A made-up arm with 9 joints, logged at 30 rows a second.
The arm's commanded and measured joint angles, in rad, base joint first. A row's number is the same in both.
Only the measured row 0 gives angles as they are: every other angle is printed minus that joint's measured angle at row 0.
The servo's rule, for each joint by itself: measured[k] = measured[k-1] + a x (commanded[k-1-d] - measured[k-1]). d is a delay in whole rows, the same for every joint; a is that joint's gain. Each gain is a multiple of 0.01, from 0.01 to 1. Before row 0 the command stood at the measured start. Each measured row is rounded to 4 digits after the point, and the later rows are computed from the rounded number. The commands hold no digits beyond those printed.
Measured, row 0:
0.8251 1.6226 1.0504 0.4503 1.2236 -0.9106 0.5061 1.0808 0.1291
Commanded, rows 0 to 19:
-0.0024 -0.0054 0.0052 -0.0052 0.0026 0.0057 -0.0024 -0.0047 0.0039
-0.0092 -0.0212 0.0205 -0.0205 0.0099 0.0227 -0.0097 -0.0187 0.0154
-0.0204 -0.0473 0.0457 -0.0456 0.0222 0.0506 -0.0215 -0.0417 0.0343
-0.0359 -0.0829 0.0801 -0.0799 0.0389 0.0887 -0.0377 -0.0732 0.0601
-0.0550 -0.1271 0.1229 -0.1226 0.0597 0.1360 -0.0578 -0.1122 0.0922
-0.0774 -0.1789 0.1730 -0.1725 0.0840 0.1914 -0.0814 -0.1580 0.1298
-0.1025 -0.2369 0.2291 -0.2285 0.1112 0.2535 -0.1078 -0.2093 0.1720
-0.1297 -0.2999 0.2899 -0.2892 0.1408 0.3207 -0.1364 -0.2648 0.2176
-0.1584 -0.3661 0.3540 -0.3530 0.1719 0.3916 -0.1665 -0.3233 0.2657
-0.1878 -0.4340 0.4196 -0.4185 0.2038 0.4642 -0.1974 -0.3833 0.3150
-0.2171 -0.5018 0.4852 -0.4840 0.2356 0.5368 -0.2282 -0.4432 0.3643
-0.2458 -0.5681 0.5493 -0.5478 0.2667 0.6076 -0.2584 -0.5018 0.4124
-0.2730 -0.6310 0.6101 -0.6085 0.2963 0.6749 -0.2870 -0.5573 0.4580
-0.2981 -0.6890 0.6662 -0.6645 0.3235 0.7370 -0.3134 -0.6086 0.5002
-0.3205 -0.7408 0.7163 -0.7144 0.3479 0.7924 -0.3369 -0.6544 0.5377
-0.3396 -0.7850 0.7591 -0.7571 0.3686 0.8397 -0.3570 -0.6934 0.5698
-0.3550 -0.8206 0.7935 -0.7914 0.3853 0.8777 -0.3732 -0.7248 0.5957
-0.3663 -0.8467 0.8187 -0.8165 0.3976 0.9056 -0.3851 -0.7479 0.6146
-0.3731 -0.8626 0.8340 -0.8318 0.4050 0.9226 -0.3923 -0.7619 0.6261
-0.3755 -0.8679 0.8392 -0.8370 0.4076 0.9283 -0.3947 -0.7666 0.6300
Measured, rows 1 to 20:
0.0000 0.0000 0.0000 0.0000 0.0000 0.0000 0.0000 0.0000 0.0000
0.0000 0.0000 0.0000 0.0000 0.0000 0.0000 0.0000 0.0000 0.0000
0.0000 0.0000 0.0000 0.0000 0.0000 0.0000 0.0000 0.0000 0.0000
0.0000 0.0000 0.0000 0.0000 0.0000 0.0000 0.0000 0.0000 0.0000
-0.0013 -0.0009 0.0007 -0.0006 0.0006 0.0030 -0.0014 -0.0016 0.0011
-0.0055 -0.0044 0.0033 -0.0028 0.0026 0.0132 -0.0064 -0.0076 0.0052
-0.0134 -0.0117 0.0088 -0.0075 0.0069 0.0326 -0.0155 -0.0195 0.0136
-0.0253 -0.0238 0.0181 -0.0155 0.0139 0.0618 -0.0288 -0.0383 0.0271
-0.0410 -0.0414 0.0317 -0.0273 0.0240 0.1004 -0.0462 -0.0642 0.0460
-0.0603 -0.0648 0.0501 -0.0433 0.0372 0.1477 -0.0673 -0.0970 0.0703
-0.0827 -0.0941 0.0734 -0.0637 0.0535 0.2027 -0.0916 -0.1363 0.0998
-0.1076 -0.1291 0.1015 -0.0885 0.0727 0.2641 -0.1185 -0.1813 0.1340
-0.1345 -0.1694 0.1343 -0.1176 0.0945 0.3304 -0.1473 -0.2310 0.1722
-0.1627 -0.2144 0.1714 -0.1507 0.1185 0.4000 -0.1774 -0.2843 0.2136
-0.1915 -0.2633 0.2122 -0.1874 0.1443 0.4711 -0.2079 -0.3399 0.2573
-0.2203 -0.3151 0.2560 -0.2270 0.1712 0.5421 -0.2382 -0.3966 0.3023
-0.2482 -0.3688 0.3020 -0.2690 0.1987 0.6112 -0.2675 -0.4528 0.3475
-0.2746 -0.4232 0.3493 -0.3125 0.2262 0.6766 -0.2950 -0.5073 0.3918
-0.2989 -0.4772 0.3970 -0.3567 0.2530 0.7368 -0.3201 -0.5588 0.4341
-0.3205 -0.5295 0.4441 -0.4007 0.2784 0.7903 -0.3422 -0.6059 0.4735
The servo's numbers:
d 4
a 0.53 0.17 0.13 0.11 0.22 0.52 0.60 0.35 0.29

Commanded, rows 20 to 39:
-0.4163 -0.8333 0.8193 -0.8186 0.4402 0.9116 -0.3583 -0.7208 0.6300
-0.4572 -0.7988 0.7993 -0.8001 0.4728 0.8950 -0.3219 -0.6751 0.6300
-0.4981 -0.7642 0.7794 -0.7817 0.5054 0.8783 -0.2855 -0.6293 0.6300
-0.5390 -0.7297 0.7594 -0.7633 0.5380 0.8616 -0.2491 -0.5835 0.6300
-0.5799 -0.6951 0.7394 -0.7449 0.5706 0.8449 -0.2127 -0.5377 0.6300
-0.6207 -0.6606 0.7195 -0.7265 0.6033 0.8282 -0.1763 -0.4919 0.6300
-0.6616 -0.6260 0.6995 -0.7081 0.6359 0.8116 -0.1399 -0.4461 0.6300
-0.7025 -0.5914 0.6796 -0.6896 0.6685 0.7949 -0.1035 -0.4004 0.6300
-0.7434 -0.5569 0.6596 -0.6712 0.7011 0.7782 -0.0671 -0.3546 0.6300
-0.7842 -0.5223 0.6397 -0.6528 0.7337 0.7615 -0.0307 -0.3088 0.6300
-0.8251 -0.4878 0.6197 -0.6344 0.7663 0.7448 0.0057 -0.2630 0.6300
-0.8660 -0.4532 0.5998 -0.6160 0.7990 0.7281 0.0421 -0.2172 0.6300
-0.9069 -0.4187 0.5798 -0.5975 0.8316 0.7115 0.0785 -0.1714 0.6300
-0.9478 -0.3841 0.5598 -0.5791 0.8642 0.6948 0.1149 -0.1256 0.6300
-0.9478 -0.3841 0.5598 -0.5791 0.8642 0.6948 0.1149 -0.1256 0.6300
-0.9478 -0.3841 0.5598 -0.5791 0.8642 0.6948 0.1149 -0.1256 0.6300
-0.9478 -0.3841 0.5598 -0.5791 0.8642 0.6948 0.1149 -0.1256 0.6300
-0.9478 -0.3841 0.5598 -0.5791 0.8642 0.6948 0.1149 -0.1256 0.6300
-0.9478 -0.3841 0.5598 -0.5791 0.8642 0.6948 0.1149 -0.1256 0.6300
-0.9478 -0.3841 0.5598 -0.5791 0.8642 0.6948 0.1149 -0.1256 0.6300
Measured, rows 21 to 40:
-0.3388 -0.5790 0.4895 -0.4437 0.3019 0.8357 -0.3608 -0.6475 0.5089
-0.3534 -0.6245 0.5323 -0.4847 0.3230 0.8720 -0.3754 -0.6826 0.5396
-0.3638 -0.6650 0.5715 -0.5229 0.3410 0.8983 -0.3855 -0.7104 0.5647
-0.3700 -0.6995 0.6063 -0.5575 0.3557 0.9139 -0.3910 -0.7301 0.5836
-0.3945 -0.7222 0.6340 -0.5862 0.3743 0.9127 -0.3714 -0.7268 0.5971
-0.4277 -0.7352 0.6555 -0.6097 0.3960 0.9035 -0.3417 -0.7087 0.6066
-0.4650 -0.7401 0.6716 -0.6286 0.4201 0.8904 -0.3080 -0.6809 0.6134
-0.5042 -0.7383 0.6830 -0.6434 0.4460 0.8754 -0.2727 -0.6468 0.6182
-0.5443 -0.7310 0.6903 -0.6546 0.4734 0.8595 -0.2367 -0.6086 0.6216
-0.5848 -0.7190 0.6941 -0.6625 0.5020 0.8432 -0.2005 -0.5678 0.6240
-0.6255 -0.7032 0.6948 -0.6675 0.5315 0.8268 -0.1641 -0.5252 0.6257
-0.6663 -0.6842 0.6928 -0.6699 0.5616 0.8102 -0.1277 -0.4815 0.6269
-0.7072 -0.6626 0.6885 -0.6700 0.5923 0.7936 -0.0913 -0.4371 0.6278
-0.7480 -0.6387 0.6822 -0.6681 0.6234 0.7769 -0.0549 -0.3922 0.6284
-0.7889 -0.6130 0.6741 -0.6644 0.6548 0.7602 -0.0185 -0.3470 0.6289
-0.8298 -0.5858 0.6644 -0.6591 0.6865 0.7435 0.0179 -0.3016 0.6292
-0.8707 -0.5574 0.6534 -0.6523 0.7184 0.7269 0.0543 -0.2560 0.6294
-0.9116 -0.5279 0.6412 -0.6442 0.7505 0.7102 0.0907 -0.2104 0.6296
-0.9308 -0.5035 0.6306 -0.6370 0.7755 0.7022 0.1052 -0.1807 0.6297
-0.9398 -0.4832 0.6214 -0.6306 0.7950 0.6984 0.1110 -0.1614 0.6298

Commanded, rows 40 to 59:
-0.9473 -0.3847 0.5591 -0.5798 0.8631 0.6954 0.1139 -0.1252 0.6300
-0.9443 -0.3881 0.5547 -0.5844 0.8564 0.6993 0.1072 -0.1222 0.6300
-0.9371 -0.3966 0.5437 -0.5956 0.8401 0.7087 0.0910 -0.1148 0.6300
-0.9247 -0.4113 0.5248 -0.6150 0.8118 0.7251 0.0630 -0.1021 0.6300
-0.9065 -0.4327 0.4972 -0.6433 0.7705 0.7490 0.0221 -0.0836 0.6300
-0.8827 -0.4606 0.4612 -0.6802 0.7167 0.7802 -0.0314 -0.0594 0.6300
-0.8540 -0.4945 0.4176 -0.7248 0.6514 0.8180 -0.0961 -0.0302 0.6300
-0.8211 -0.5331 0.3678 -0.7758 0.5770 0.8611 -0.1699 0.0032 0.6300
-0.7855 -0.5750 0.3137 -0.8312 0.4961 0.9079 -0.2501 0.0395 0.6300
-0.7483 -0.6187 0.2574 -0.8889 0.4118 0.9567 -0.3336 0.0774 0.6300
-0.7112 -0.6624 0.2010 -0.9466 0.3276 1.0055 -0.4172 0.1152 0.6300
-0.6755 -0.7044 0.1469 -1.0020 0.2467 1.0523 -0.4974 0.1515 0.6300
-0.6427 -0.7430 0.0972 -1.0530 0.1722 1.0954 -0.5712 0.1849 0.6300
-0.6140 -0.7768 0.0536 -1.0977 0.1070 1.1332 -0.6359 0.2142 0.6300
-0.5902 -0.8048 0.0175 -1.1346 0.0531 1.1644 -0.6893 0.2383 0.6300
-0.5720 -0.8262 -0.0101 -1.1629 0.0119 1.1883 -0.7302 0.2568 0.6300
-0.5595 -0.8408 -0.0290 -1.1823 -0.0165 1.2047 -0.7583 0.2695 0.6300
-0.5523 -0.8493 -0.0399 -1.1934 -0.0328 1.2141 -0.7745 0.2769 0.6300
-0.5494 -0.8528 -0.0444 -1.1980 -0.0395 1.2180 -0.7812 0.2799 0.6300
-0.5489 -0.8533 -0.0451 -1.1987 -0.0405 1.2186 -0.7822 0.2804 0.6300
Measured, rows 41 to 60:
-0.9440 -0.4664 0.6134 -0.6249 0.8102 0.6965 0.1133 -0.1489 0.6299
-0.9460 -0.4524 0.6064 -0.6199 0.8221 0.6956 0.1143 -0.1407 0.6299
-0.9470 -0.4408 0.6003 -0.6154 0.8314 0.6952 0.1147 -0.1354 0.6299
-0.9474 -0.4312 0.5950 -0.6114 0.8386 0.6950 0.1148 -0.1320 0.6299
-0.9473 -0.4233 0.5903 -0.6079 0.8440 0.6952 0.1143 -0.1296 0.6299
-0.9457 -0.4173 0.5857 -0.6053 0.8467 0.6973 0.1100 -0.1270 0.6299
-0.9411 -0.4138 0.5802 -0.6042 0.8452 0.7032 0.0986 -0.1227 0.6299
-0.9324 -0.4134 0.5730 -0.6054 0.8379 0.7146 0.0772 -0.1155 0.6299
-0.9187 -0.4167 0.5631 -0.6096 0.8231 0.7325 0.0441 -0.1043 0.6299
-0.8996 -0.4242 0.5499 -0.6174 0.7997 0.7573 -0.0012 -0.0886 0.6299
-0.8754 -0.4362 0.5327 -0.6292 0.7671 0.7889 -0.0581 -0.0682 0.6299
-0.8466 -0.4527 0.5113 -0.6453 0.7253 0.8264 -0.1252 -0.0432 0.6299
-0.8142 -0.4735 0.4856 -0.6657 0.6749 0.8688 -0.2001 -0.0143 0.6299
-0.7793 -0.4982 0.4559 -0.6903 0.6170 0.9145 -0.2802 0.0178 0.6299
-0.7432 -0.5261 0.4228 -0.7185 0.5533 0.9618 -0.3624 0.0519 0.6299
-0.7073 -0.5564 0.3869 -0.7497 0.4858 1.0089 -0.4434 0.0868 0.6299
-0.6731 -0.5881 0.3492 -0.7831 0.4168 1.0539 -0.5201 0.1211 0.6299
-0.6418 -0.6202 0.3108 -0.8177 0.3486 1.0951 -0.5896 0.1537 0.6299
-0.6145 -0.6516 0.2727 -0.8526 0.2836 1.1311 -0.6494 0.1833 0.6299
-0.5920 -0.6813 0.2359 -0.8867 0.2238 1.1608 -0.6979 0.2090 0.6299

